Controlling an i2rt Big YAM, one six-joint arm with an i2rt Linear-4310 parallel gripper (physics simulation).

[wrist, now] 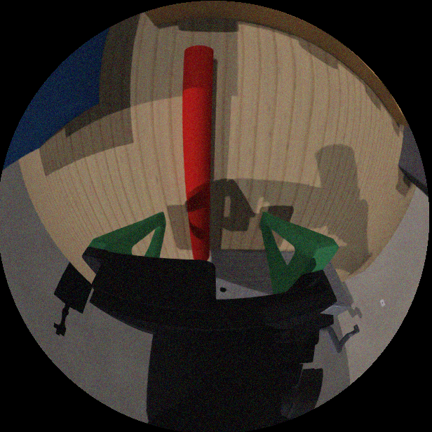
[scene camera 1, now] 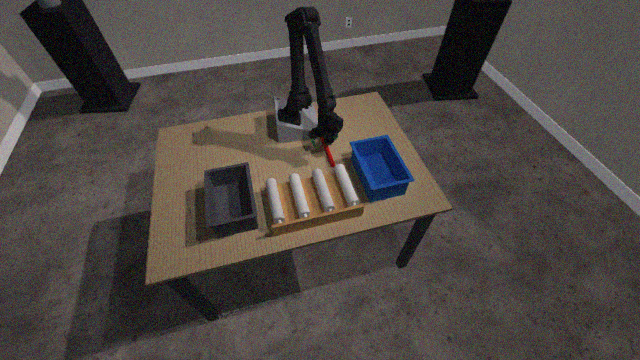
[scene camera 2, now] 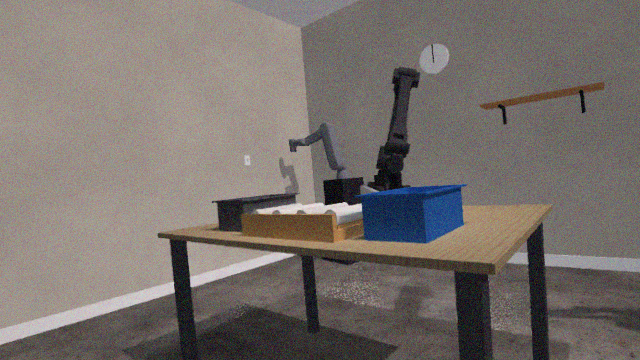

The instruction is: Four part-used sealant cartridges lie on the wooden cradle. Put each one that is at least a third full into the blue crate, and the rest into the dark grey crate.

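Places are measured from the arm's base along level axes (x ahead, y left, z up), in metres.
Where they show: gripper, fingertip midpoint: [scene camera 1: 322, 144]; arm's base at its link origin: [scene camera 1: 289, 118].
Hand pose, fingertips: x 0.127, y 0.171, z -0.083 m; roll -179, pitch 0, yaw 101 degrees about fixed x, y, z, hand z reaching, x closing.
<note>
Each offset is from my fingertips to the centre of the thing. Level surfaces: height alone.
Four white cartridges lie side by side on the wooden cradle {dy -0.078, dx +0.352, dz +0.017 m} [scene camera 1: 320, 218] [scene camera 2: 290, 227] [wrist: 280, 17]: the first {dy -0.242, dx +0.375, dz +0.040 m} [scene camera 1: 275, 200], second {dy -0.133, dx +0.355, dz +0.040 m} [scene camera 1: 299, 195], third {dy -0.025, dx +0.335, dz +0.040 m} [scene camera 1: 323, 190] and fourth {dy +0.083, dx +0.313, dz +0.040 m} [scene camera 1: 346, 184], counted from the grey crate's side. Their fill levels cannot be made out. The blue crate {dy +0.248, dx +0.220, dz +0.040 m} [scene camera 1: 382, 192] [scene camera 2: 395, 220] [wrist: 60, 100] stands beside the fourth. The dark grey crate {dy -0.429, dx +0.351, dz +0.040 m} [scene camera 1: 235, 226] [scene camera 2: 229, 215] stands beyond the first. My gripper [wrist: 212, 217] is open and empty, above the table between the arm's base and the cradle. The crates' inner floors show no cartridge in scene camera 1.
A red rod {dy +0.021, dx +0.036, dz -0.009 m} [scene camera 1: 328, 153] [wrist: 197, 120] lies on the table {dz -0.021 m} [scene camera 1: 175, 250], between the cradle and the arm's base [scene camera 1: 292, 134]. Its near end is below my gripper. Another grey arm [scene camera 2: 327, 145] stands on a black pedestal [scene camera 2: 343, 191] in the background.
</note>
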